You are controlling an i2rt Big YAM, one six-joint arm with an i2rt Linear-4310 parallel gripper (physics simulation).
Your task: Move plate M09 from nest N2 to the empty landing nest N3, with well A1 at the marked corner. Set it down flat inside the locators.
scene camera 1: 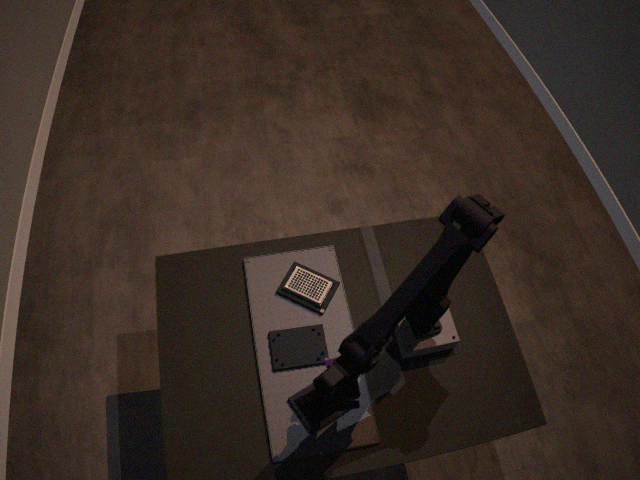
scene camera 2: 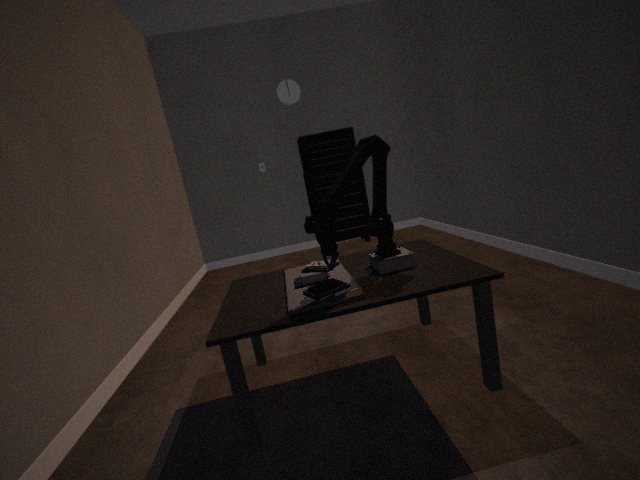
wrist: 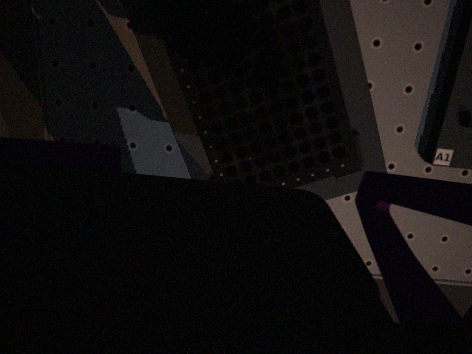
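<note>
Plate M09 [scene camera 1: 305,410] [wrist: 266,114] is a dark well plate. It lies at the near end of the grey perforated board [scene camera 1: 269,314] [wrist: 396,68], mostly under my arm and in shadow. My gripper [scene camera 1: 323,382] [scene camera 2: 330,260] [wrist: 245,175] is open and hovers over the plate's near edge, holding nothing. In the wrist view only the right finger with its purple tip shows. The empty dark nest N3 [scene camera 1: 298,347] [wrist: 438,99] lies in the middle of the board, and a white A1 label [wrist: 442,156] marks its corner.
A white well plate [scene camera 1: 308,286] sits on a nest at the far end of the board. The arm's base [scene camera 1: 439,330] [scene camera 2: 390,259] stands to the right on the dark table [scene camera 1: 201,335] [scene camera 2: 258,305]. A dark chair [scene camera 2: 330,175] stands behind.
</note>
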